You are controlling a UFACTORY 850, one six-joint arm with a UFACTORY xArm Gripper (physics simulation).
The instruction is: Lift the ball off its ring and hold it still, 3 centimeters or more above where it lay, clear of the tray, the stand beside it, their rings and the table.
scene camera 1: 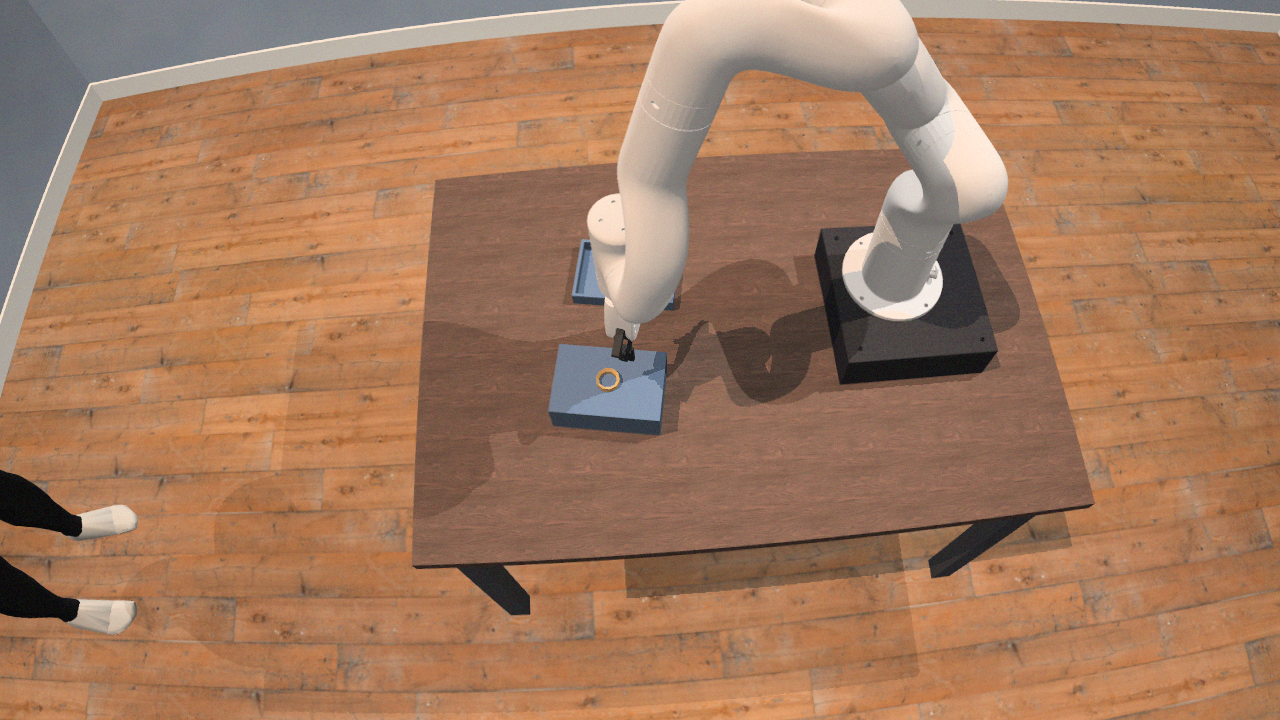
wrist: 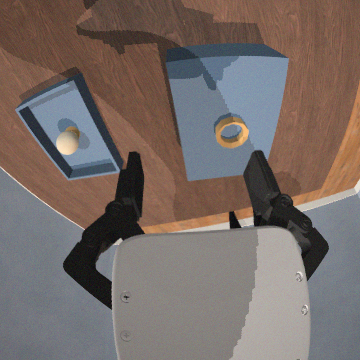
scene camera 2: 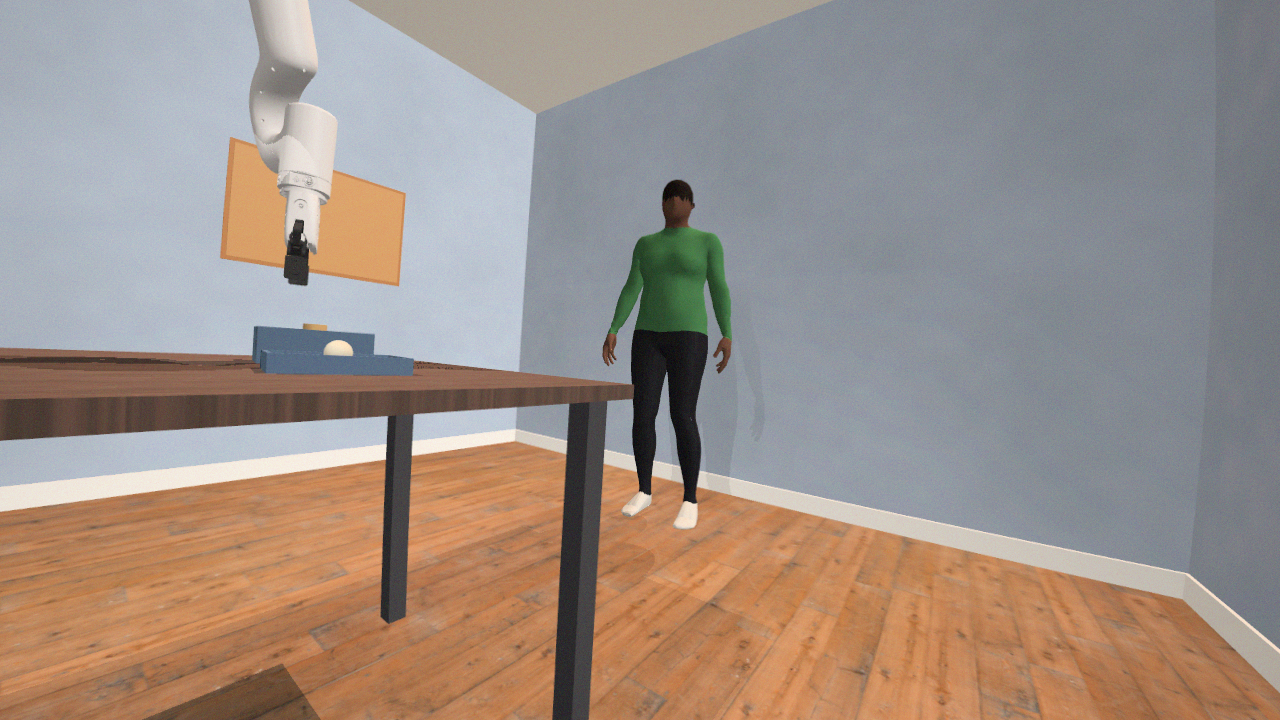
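A cream ball [scene camera 2: 338, 348] [wrist: 67, 143] sits on a small orange ring [wrist: 74, 131] inside the shallow blue tray [scene camera 2: 384, 365] [wrist: 95, 172]. In scene camera 1 the arm hides the ball and covers part of the tray [scene camera 1: 586, 299]. The taller blue stand [scene camera 1: 590, 407] [scene camera 2: 268, 336] [wrist: 200, 160] is beside the tray and bears an empty orange ring [scene camera 1: 599, 387] [scene camera 2: 314, 326] [wrist: 218, 138] on its top. My gripper [scene camera 1: 624, 358] [scene camera 2: 296, 282] [wrist: 196, 162] is open and empty, high above the stand's edge on the tray side. The ball is outside the fingers, to the left in the wrist view.
The brown table [scene camera 1: 760, 483] [scene camera 2: 501, 386] [wrist: 150, 120] carries the tray, the stand and the black base block [scene camera 1: 921, 365] of the arm. The arm passes over the tray. A person [scene camera 2: 675, 277] in a green top stands on the floor beyond the table.
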